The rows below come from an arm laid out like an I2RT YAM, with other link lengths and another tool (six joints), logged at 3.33 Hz.
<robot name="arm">
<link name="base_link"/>
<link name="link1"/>
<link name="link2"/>
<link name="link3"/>
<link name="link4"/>
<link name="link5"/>
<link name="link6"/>
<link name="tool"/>
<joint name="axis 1" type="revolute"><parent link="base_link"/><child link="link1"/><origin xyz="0 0 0.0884"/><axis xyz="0 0 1"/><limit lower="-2.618" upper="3.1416"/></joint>
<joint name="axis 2" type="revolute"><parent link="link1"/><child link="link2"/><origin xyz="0.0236 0.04 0.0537"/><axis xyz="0 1 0"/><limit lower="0" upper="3.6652"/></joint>
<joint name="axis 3" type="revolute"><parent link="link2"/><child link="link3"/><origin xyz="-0.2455 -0.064 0"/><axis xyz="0 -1 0"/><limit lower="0" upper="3.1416"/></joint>
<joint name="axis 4" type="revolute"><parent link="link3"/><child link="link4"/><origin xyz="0.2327 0.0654 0.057"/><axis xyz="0 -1 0"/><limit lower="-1.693" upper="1.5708"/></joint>
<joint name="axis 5" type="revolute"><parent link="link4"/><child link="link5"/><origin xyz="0.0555 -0.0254 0.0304"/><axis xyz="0 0 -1"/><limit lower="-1.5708" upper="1.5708"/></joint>
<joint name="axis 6" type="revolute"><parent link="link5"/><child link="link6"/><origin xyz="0.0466 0 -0.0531"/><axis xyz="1 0 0"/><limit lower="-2.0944" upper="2.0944"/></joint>
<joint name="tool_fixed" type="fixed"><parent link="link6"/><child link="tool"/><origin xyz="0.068 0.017 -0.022" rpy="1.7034 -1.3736 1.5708"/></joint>
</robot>
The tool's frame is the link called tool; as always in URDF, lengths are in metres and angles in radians.
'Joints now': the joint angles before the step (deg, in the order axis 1, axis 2, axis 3, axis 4, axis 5, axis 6). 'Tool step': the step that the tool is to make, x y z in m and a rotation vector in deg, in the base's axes. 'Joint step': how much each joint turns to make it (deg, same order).
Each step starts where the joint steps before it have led.
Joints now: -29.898, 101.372, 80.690, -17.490, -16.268, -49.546
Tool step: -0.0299, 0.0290, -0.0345, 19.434, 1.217, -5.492
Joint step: -1.774, -3.636, -11.619, 2.296, -7.766, 15.496
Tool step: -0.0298, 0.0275, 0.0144, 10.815, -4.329, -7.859
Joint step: -0.410, -11.403, -10.905, 3.816, -2.080, 14.932
